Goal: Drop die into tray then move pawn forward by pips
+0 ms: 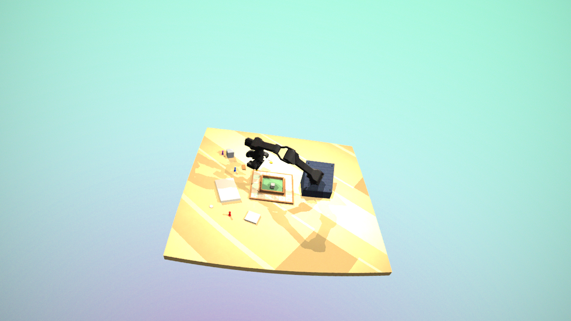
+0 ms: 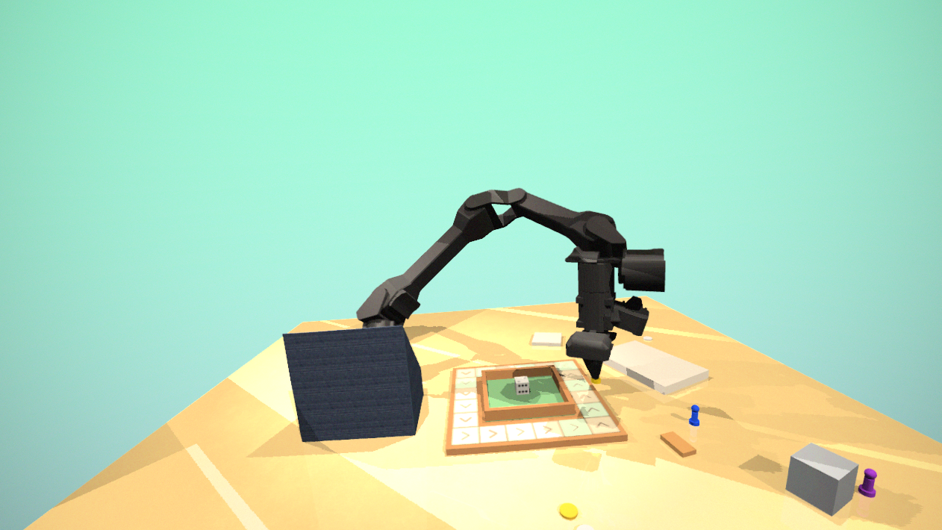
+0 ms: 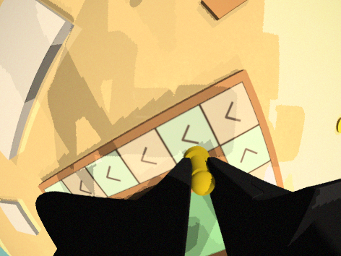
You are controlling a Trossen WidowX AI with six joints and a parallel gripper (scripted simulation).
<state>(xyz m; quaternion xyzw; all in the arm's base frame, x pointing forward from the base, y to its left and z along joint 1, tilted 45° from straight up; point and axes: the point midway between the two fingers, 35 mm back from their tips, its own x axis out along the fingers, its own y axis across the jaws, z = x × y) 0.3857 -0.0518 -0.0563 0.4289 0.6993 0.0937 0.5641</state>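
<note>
The white die lies 120 mm behind my gripper tip, 90 mm to the left of it and 50 mm below it. The rest, counted from my gripper tip: yellow pawn 10 mm above; then blue pawn 150 mm ahead, 60 mm below, 50 mm to the right; then green dice tray 120 mm behind, 70 mm to the left, 70 mm below.
</note>
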